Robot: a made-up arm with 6 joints. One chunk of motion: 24 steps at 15 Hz.
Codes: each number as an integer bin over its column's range. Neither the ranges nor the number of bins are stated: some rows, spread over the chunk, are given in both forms.
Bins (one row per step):
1: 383 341 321 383 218 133
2: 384 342 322 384 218 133
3: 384 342 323 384 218 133
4: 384 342 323 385 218 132
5: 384 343 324 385 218 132
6: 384 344 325 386 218 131
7: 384 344 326 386 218 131
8: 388 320 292 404 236 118
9: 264 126 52 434 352 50
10: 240 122 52 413 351 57
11: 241 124 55 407 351 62
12: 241 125 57 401 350 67
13: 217 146 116 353 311 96
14: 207 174 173 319 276 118
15: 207 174 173 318 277 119
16: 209 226 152 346 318 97
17: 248 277 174 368 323 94
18: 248 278 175 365 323 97
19: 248 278 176 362 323 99
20: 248 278 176 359 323 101
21: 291 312 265 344 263 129
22: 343 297 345 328 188 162
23: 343 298 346 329 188 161
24: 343 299 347 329 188 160
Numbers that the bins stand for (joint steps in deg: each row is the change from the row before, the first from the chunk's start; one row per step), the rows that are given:
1: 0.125 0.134 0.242 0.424 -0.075 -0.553
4: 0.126 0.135 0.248 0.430 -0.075 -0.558
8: 0.132 0.101 0.157 0.486 -0.015 -0.615
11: -0.070 -0.206 -0.539 0.495 0.368 -0.845
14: -0.116 -0.128 -0.192 0.236 0.118 -0.615
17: -0.060 0.034 -0.189 0.380 0.275 -0.714
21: -0.001 0.088 0.078 0.310 0.075 -0.570
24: 0.070 0.068 0.319 0.266 -0.175 -0.442
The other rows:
2: 0.126 0.135 0.245 0.427 -0.075 -0.553
3: 0.126 0.135 0.248 0.427 -0.075 -0.553
5: 0.126 0.137 0.251 0.430 -0.075 -0.558
6: 0.126 0.139 0.254 0.433 -0.075 -0.562
7: 0.126 0.139 0.257 0.433 -0.075 -0.562
9: -0.038 -0.203 -0.547 0.574 0.371 -0.895
10: -0.071 -0.209 -0.547 0.512 0.368 -0.866
12: -0.070 -0.204 -0.533 0.477 0.364 -0.825
13: -0.103 -0.171 -0.359 0.336 0.235 -0.705
15: -0.116 -0.128 -0.192 0.233 0.122 -0.611
16: -0.114 -0.046 -0.254 0.316 0.258 -0.701
18: -0.060 0.035 -0.186 0.371 0.275 -0.701
19: -0.060 0.035 -0.183 0.363 0.275 -0.693
20: -0.060 0.035 -0.183 0.354 0.275 -0.685
22: 0.070 0.065 0.313 0.263 -0.175 -0.434
23: 0.070 0.067 0.316 0.266 -0.175 -0.438

